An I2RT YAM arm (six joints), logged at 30 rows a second.
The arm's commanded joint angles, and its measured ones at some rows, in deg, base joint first. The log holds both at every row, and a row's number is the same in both.
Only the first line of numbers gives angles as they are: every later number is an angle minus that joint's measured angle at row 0.
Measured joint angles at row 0: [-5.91, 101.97, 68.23, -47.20, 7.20, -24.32]
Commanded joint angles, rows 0 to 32: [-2.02, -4.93, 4.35, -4.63, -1.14, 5.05]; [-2.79, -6.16, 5.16, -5.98, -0.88, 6.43]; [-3.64, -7.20, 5.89, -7.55, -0.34, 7.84]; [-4.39, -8.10, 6.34, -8.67, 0.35, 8.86]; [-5.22, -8.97, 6.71, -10.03, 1.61, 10.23]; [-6.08, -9.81, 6.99, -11.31, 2.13, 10.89]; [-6.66, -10.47, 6.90, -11.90, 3.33, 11.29]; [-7.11, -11.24, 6.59, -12.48, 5.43, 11.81]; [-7.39, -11.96, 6.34, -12.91, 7.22, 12.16]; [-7.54, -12.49, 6.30, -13.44, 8.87, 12.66]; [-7.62, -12.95, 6.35, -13.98, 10.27, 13.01]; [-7.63, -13.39, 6.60, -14.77, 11.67, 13.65]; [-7.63, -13.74, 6.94, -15.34, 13.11, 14.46]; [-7.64, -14.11, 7.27, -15.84, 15.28, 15.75]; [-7.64, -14.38, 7.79, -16.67, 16.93, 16.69]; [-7.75, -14.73, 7.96, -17.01, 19.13, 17.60]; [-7.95, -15.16, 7.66, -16.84, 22.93, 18.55]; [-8.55, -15.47, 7.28, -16.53, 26.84, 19.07]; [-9.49, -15.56, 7.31, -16.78, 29.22, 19.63]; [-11.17, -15.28, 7.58, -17.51, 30.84, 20.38]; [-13.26, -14.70, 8.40, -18.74, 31.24, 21.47]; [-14.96, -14.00, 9.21, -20.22, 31.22, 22.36]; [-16.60, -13.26, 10.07, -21.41, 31.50, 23.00]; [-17.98, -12.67, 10.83, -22.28, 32.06, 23.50]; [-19.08, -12.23, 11.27, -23.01, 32.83, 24.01]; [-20.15, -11.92, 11.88, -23.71, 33.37, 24.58]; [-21.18, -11.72, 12.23, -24.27, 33.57, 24.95]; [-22.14, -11.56, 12.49, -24.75, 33.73, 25.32]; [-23.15, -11.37, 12.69, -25.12, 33.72, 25.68]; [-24.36, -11.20, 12.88, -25.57, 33.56, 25.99]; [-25.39, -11.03, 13.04, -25.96, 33.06, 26.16]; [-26.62, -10.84, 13.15, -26.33, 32.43, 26.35]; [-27.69, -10.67, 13.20, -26.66, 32.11, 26.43]
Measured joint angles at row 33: [-25.36, -11.76, 11.95, -23.96, 31.50, 23.57]
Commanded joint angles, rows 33 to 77: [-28.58, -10.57, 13.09, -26.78, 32.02, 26.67]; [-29.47, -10.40, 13.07, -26.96, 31.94, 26.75]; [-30.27, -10.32, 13.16, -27.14, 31.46, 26.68]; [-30.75, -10.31, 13.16, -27.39, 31.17, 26.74]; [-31.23, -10.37, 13.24, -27.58, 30.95, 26.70]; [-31.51, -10.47, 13.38, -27.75, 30.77, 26.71]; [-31.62, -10.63, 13.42, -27.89, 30.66, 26.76]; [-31.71, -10.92, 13.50, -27.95, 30.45, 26.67]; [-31.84, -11.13, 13.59, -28.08, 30.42, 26.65]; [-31.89, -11.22, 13.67, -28.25, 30.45, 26.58]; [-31.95, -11.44, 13.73, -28.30, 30.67, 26.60]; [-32.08, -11.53, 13.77, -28.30, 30.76, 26.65]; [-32.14, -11.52, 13.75, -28.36, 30.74, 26.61]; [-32.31, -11.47, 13.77, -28.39, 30.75, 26.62]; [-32.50, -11.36, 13.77, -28.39, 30.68, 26.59]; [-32.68, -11.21, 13.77, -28.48, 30.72, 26.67]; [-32.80, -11.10, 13.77, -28.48, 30.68, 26.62]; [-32.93, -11.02, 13.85, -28.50, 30.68, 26.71]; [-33.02, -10.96, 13.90, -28.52, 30.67, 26.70]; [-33.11, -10.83, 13.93, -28.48, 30.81, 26.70]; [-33.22, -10.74, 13.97, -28.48, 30.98, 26.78]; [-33.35, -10.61, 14.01, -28.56, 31.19, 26.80]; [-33.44, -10.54, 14.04, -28.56, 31.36, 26.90]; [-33.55, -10.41, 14.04, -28.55, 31.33, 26.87]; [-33.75, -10.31, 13.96, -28.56, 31.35, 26.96]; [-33.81, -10.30, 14.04, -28.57, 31.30, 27.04]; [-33.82, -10.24, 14.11, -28.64, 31.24, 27.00]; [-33.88, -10.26, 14.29, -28.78, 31.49, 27.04]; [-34.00, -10.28, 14.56, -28.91, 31.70, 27.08]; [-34.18, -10.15, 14.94, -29.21, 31.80, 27.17]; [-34.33, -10.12, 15.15, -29.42, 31.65, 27.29]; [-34.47, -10.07, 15.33, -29.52, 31.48, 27.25]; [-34.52, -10.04, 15.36, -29.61, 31.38, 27.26]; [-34.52, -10.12, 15.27, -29.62, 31.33, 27.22]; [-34.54, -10.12, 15.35, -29.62, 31.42, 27.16]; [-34.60, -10.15, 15.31, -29.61, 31.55, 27.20]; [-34.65, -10.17, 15.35, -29.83, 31.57, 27.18]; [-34.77, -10.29, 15.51, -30.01, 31.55, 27.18]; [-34.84, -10.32, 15.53, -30.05, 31.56, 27.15]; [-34.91, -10.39, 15.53, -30.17, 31.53, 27.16]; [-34.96, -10.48, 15.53, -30.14, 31.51, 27.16]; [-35.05, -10.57, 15.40, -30.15, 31.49, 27.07]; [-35.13, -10.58, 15.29, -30.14, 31.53, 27.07]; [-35.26, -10.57, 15.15, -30.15, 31.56, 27.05]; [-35.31, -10.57, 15.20, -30.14, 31.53, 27.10]
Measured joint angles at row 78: [-34.91, -10.27, 14.07, -29.62, 30.80, 25.47]
